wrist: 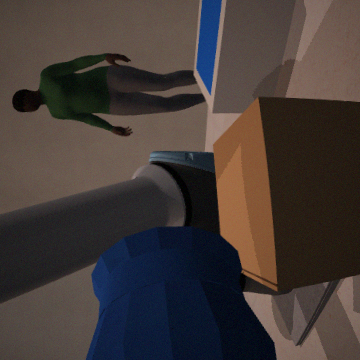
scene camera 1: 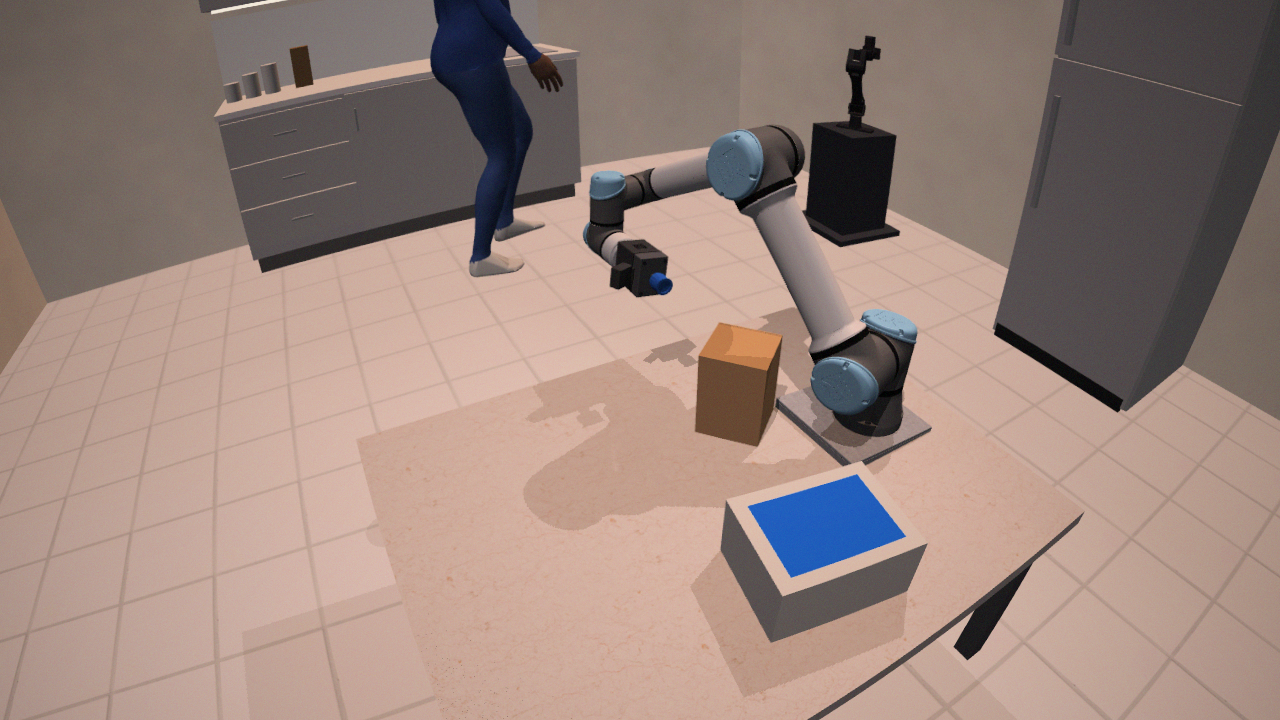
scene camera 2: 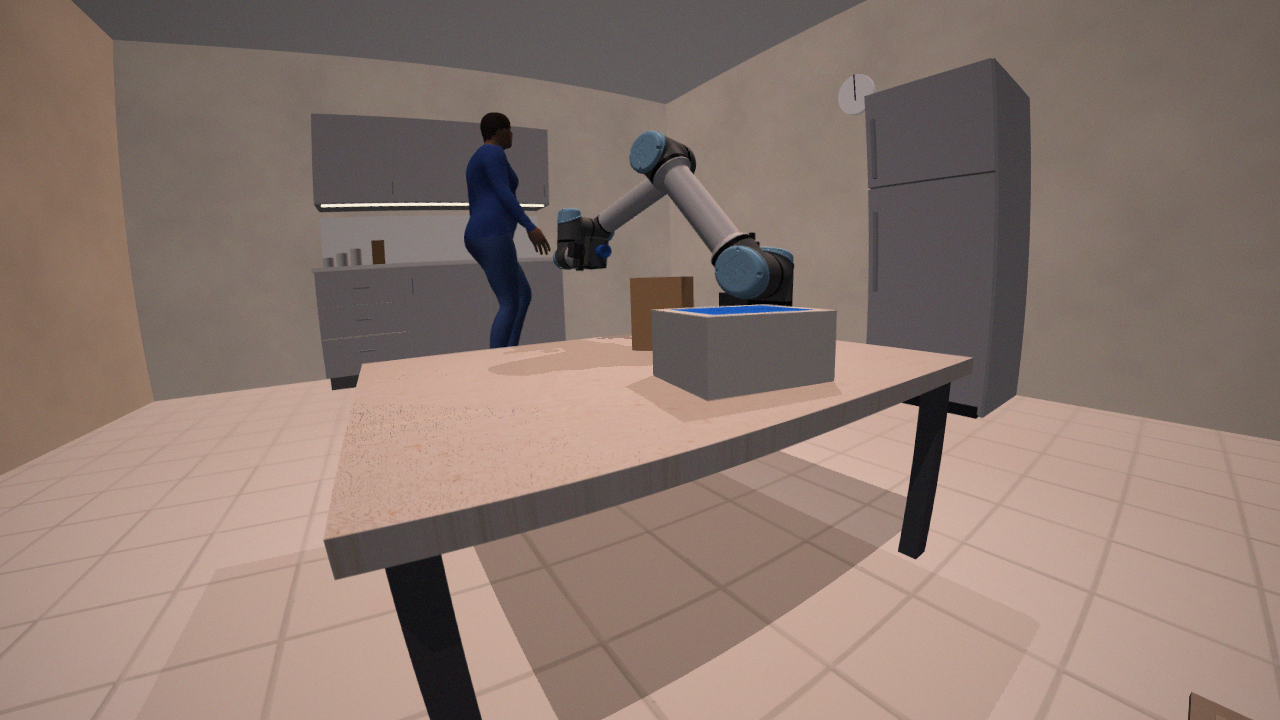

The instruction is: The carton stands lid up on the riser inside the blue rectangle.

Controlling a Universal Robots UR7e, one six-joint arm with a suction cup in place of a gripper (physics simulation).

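Places are measured from the arm's base along level axes (x back, y right, z up), in centimetres.
Where they show: hand, its tool point: point(wrist: 166, 282) point(scene camera 1: 664, 286) point(scene camera 2: 605, 250); arm's base, origin of its link: point(scene camera 1: 867, 414).
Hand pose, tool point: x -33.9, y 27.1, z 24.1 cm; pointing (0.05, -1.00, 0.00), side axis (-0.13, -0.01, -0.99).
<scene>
Things, the pixels of their top centre, and the offset from my tool point. Level surfaces: height alone.
- brown carton, centre of its top: point(wrist: 236, 198) point(scene camera 1: 742, 345) point(scene camera 2: 662, 277) dx +9.2, dy -14.2, dz -7.7 cm
- grey riser, centre of its top: point(scene camera 1: 827, 522) point(scene camera 2: 741, 309) point(wrist: 206, 34) dx +0.2, dy -54.2, dz -13.7 cm
- blue rectangle, centre of its top: point(scene camera 1: 827, 522) point(scene camera 2: 741, 309) point(wrist: 206, 34) dx +0.2, dy -54.2, dz -13.7 cm
- table, height of its surface: dz -25.7 cm
A brown carton point(scene camera 1: 735, 394) point(scene camera 2: 656, 313) point(wrist: 315, 195) stands upright on the table beside the robot's base. Which face is its lid I cannot tell. The grey riser point(scene camera 1: 845, 601) point(scene camera 2: 769, 353) point(wrist: 250, 55) stands apart from it, nearer the front right table edge. The blue rectangle point(scene camera 1: 827, 525) point(scene camera 2: 742, 309) point(wrist: 209, 45) lies on the riser's top with no carton on it. My suction gripper point(scene camera 1: 663, 283) point(scene camera 2: 604, 251) point(wrist: 167, 250), a blue cup, is open and holds nothing. It hangs in the air, higher than the carton and to its left in the scene views, not touching it.
The table point(scene camera 1: 501, 573) point(scene camera 2: 501, 429) bears the carton, the riser and the arm's base plate point(scene camera 1: 810, 420). A person in blue point(scene camera 1: 487, 116) point(scene camera 2: 494, 223) stands behind the arm. A person in green point(wrist: 75, 92) shows in the wrist view. A fridge point(scene camera 1: 1109, 214) point(scene camera 2: 930, 268) stands at the right.
</scene>
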